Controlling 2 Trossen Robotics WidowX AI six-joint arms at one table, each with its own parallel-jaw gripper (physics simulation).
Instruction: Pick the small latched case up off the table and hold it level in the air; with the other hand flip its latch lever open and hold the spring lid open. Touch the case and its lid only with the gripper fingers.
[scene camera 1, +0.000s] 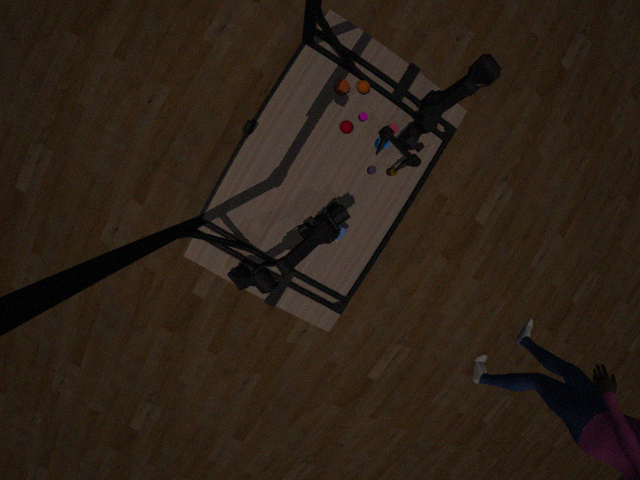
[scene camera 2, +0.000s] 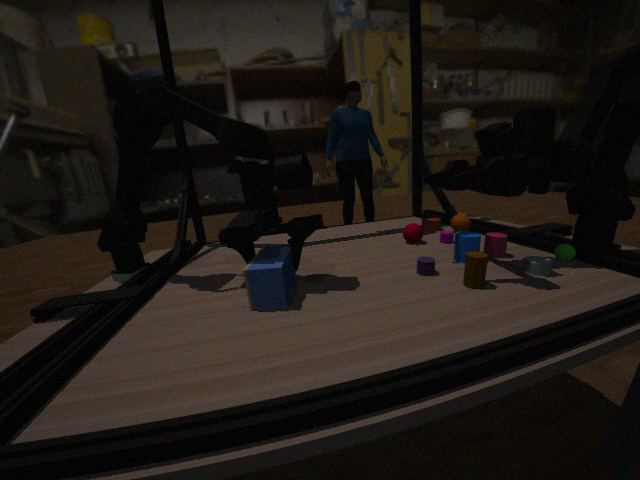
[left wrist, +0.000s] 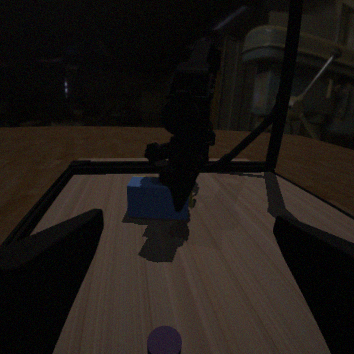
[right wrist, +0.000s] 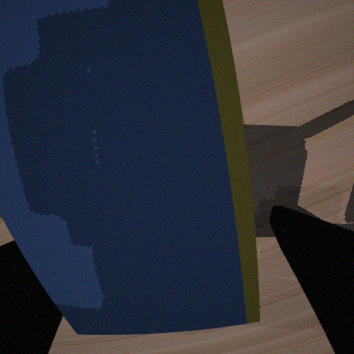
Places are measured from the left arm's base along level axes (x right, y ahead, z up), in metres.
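Pixels of known places: left gripper, fingertip midpoint: (scene camera 1: 385, 163) (scene camera 2: 434, 180) (left wrist: 191, 221); right gripper, fingertip midpoint: (left wrist: 181, 202) (right wrist: 184, 215); left arm's base, origin of the base link: (scene camera 2: 592, 244); right arm's base, origin of the base link: (scene camera 1: 242, 272) (scene camera 2: 131, 268).
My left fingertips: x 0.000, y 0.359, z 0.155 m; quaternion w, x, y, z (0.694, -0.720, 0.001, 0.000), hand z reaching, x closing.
For each thing: its middle in the pictures, then the offset to it from my left fingertips.
- blue case, body centre: (right wrist: 132, 130) (scene camera 2: 274, 272) (left wrist: 160, 196) (scene camera 1: 329, 224) dx -0.026, dy +0.305, dz -0.139 m
- purple cylinder, body centre: (left wrist: 163, 348) (scene camera 2: 425, 266) (scene camera 1: 371, 170) dx -0.010, dy +0.017, dz -0.160 m
- mustard cylinder, body centre: (scene camera 2: 475, 269) dx -0.077, dy -0.037, dz -0.146 m
- blue cylinder, body centre: (scene camera 2: 466, 246) dx +0.036, dy -0.094, dz -0.146 m
- pink cylinder, body centre: (scene camera 2: 495, 245) dx +0.044, dy -0.167, dz -0.151 m
- red ball, body centre: (scene camera 2: 413, 233) (scene camera 1: 346, 127) dx +0.189, dy -0.038, dz -0.147 m
- orange ball, body centre: (scene camera 2: 460, 223) (scene camera 1: 363, 87) dx +0.249, dy -0.212, dz -0.146 m
The blue case (scene camera 1: 340, 233) (scene camera 2: 268, 286) (left wrist: 145, 202) (right wrist: 150, 165) stands on the table tipped onto a side, with its yellow edge upright at the left in scene camera 2 and along its right in the right wrist view. A small yellowish part shows at its right end in the left wrist view; whether it is the latch lever is unclear. My right gripper (scene camera 2: 272, 263) (right wrist: 184, 215) is open, its fingers low on either side of the case, holding nothing; contact cannot be told. My left gripper (scene camera 1: 384, 161) (left wrist: 191, 221) is open and empty, above the table far from the case.
A purple cylinder (scene camera 1: 371, 169) (scene camera 2: 425, 266) (left wrist: 164, 340), mustard cylinder (scene camera 2: 475, 269), blue cylinder (scene camera 2: 467, 248) and pink cylinder (scene camera 2: 495, 245) lie near the left gripper. A red ball (scene camera 1: 346, 127) (scene camera 2: 413, 233) and orange ball (scene camera 1: 363, 86) (scene camera 2: 460, 222) are farther back. Black frame rails (scene camera 2: 361, 397) edge the table.
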